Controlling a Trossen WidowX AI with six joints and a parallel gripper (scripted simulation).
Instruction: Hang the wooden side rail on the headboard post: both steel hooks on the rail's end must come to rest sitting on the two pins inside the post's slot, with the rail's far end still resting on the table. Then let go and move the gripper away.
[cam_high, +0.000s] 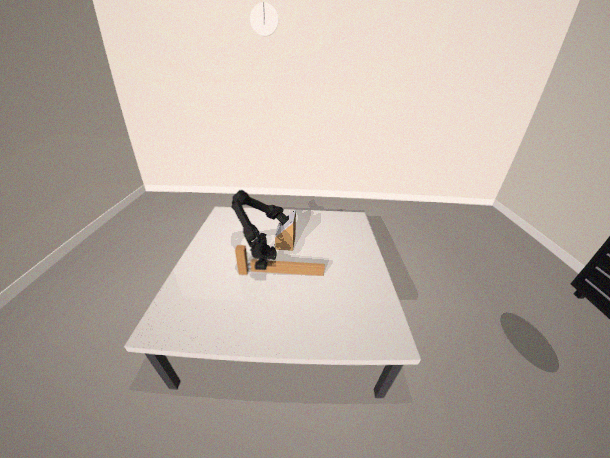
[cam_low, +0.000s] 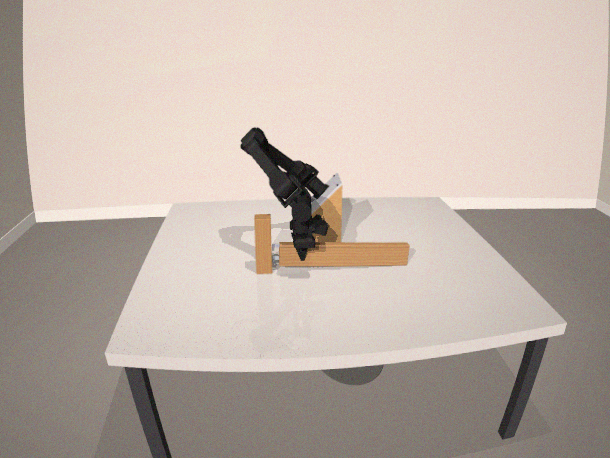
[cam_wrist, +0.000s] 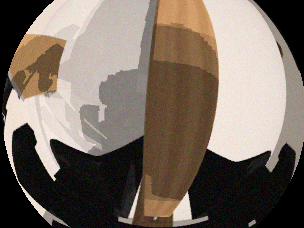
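Right now my gripper tip is 10 mm past the headboard post, 120 mm to the left of it and 40 mm below it.
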